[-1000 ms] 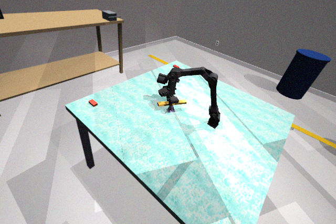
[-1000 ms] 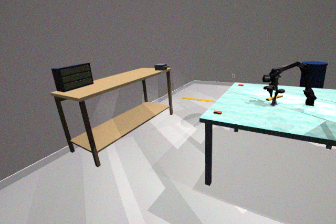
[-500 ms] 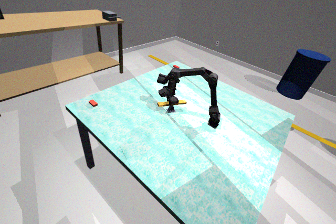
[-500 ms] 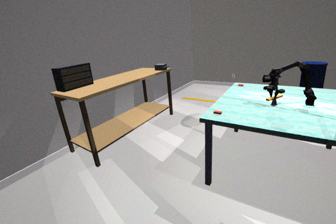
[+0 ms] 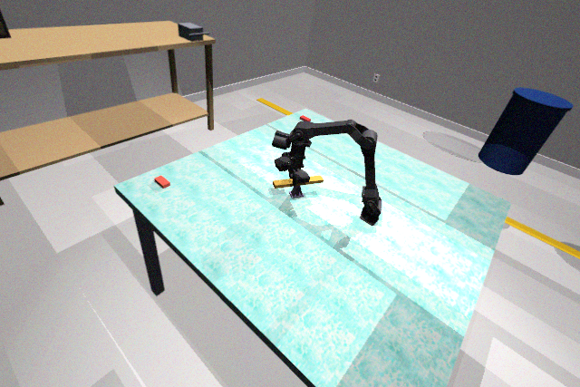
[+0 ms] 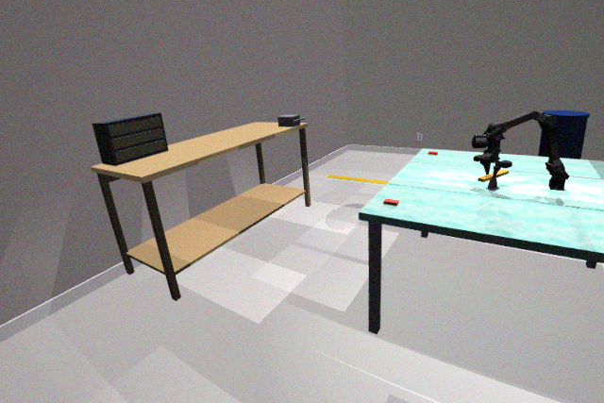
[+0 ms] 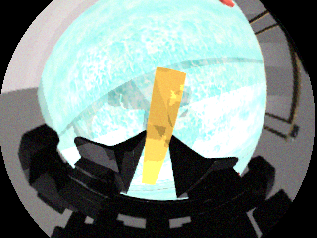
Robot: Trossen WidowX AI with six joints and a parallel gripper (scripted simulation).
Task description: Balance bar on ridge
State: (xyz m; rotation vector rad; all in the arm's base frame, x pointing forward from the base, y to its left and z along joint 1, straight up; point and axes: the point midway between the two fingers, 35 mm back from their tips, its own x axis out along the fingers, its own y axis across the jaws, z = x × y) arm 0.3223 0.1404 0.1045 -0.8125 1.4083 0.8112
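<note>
Now: gripper tip 2 cm to the left of the yellow bar and 1 cm past it. Round my gripper tip: red block: 42 cm ahead, 36 cm to the left, 6 cm below.
</note>
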